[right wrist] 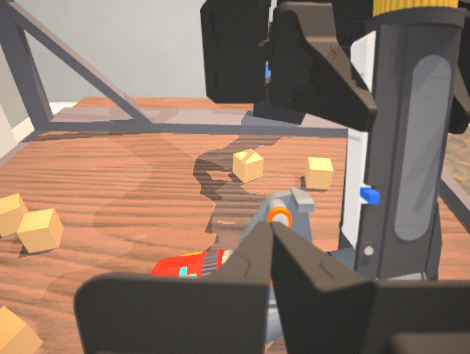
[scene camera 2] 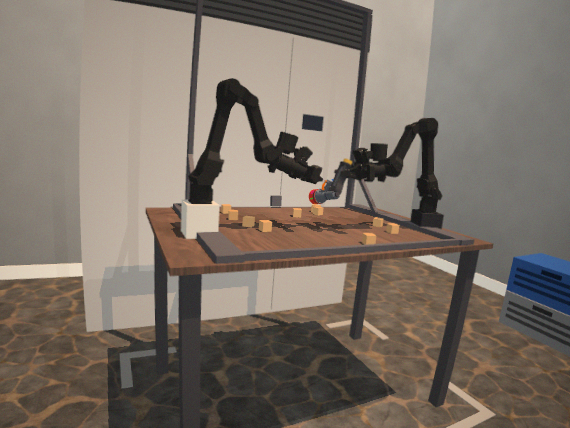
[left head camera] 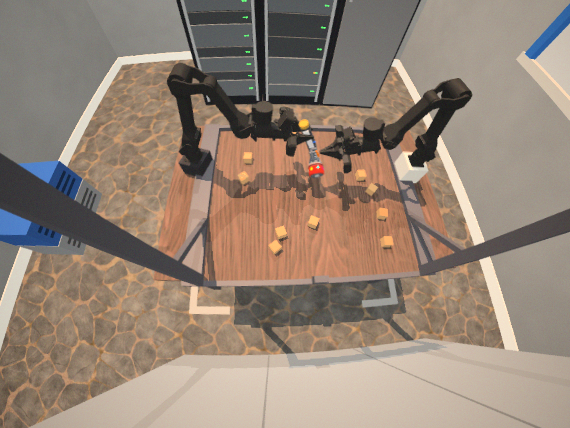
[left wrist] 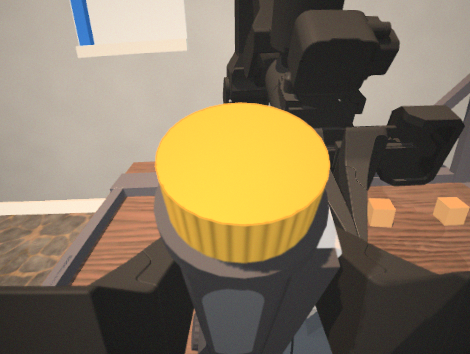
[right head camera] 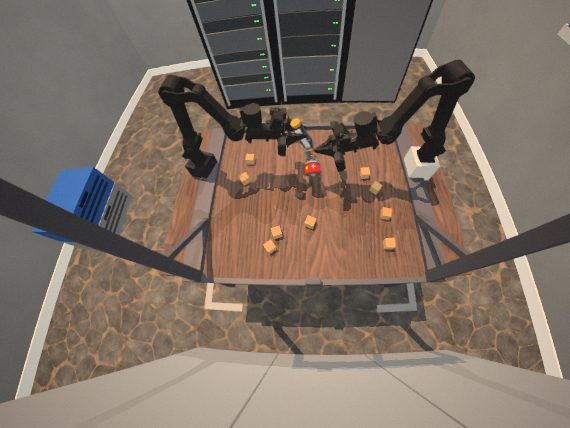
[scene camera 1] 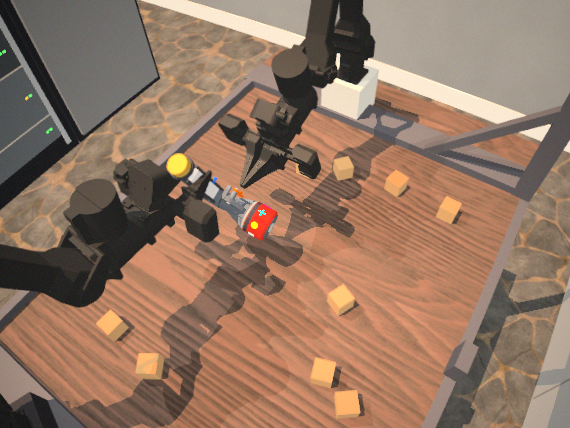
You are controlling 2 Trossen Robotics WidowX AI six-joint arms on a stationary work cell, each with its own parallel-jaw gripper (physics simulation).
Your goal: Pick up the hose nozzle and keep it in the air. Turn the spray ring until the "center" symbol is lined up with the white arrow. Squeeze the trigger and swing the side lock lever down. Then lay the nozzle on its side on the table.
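Frame: origin at the left arm's base, x back, y right, z up, level; millimetres.
Seen in the pictures: left gripper, between the fingertips: (right wrist: 418, 123) (scene camera 2: 337, 172) (left head camera: 313, 133) (right head camera: 306, 131) (scene camera 1: 201, 167); right gripper, between the fingertips: (right wrist: 268, 231) (scene camera 2: 322, 180) (left head camera: 319, 152) (left wrist: 358, 250) (right head camera: 314, 150) (scene camera 1: 242, 186); left arm's base, origin of its link: (scene camera 2: 427, 211) (left head camera: 194, 156) (right head camera: 198, 159); right arm's base, origin of its link: (scene camera 2: 200, 202) (left head camera: 415, 161) (right head camera: 425, 156) (scene camera 1: 350, 73).
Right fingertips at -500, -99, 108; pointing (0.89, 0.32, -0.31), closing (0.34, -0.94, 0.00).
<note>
Pixels of each thing's top centre, then the offset from my right fingertips to it, as dx, dy, dz. "spot": a spot on its surface instead. Level surfaces: height alone.
- hose nozzle, a spot on its surface: (right wrist: 400, 150) spot: +42, -44, +25
- orange lock lever, a spot on its surface: (right wrist: 279, 217) spot: +9, -2, +1
- table, height of its surface: dz -185
- white block, centre of its top: (scene camera 1: 350, 73) (scene camera 2: 200, 202) (right head camera: 425, 156) (left head camera: 415, 161) -424, -192, -80
The hose nozzle (left head camera: 311, 145) (scene camera 1: 227, 202) (right wrist: 400, 150) is in the air above the table, its yellow end cap (left wrist: 242, 165) up and its red spray ring (left head camera: 316, 169) (scene camera 1: 258, 220) (right wrist: 175, 265) lower. The ring shows a cyan cross and a yellow dot; I cannot make out the white arrow. My left gripper (scene camera 1: 202, 187) (left wrist: 248, 223) is shut on the nozzle's handle. My right gripper (scene camera 1: 244, 185) (right wrist: 268, 231) is shut and empty. Its tips overlap the orange lock lever (right wrist: 279, 217) in the right wrist view; I cannot tell whether they touch. The lever is partly hidden.
Several small wooden cubes (scene camera 1: 341, 299) (scene camera 1: 323, 371) (scene camera 1: 396, 183) lie scattered on the table (scene camera 1: 400, 320). A grey frame (left head camera: 260, 282) runs around the table top. A white block (scene camera 1: 350, 95) stands under my right arm's base.
</note>
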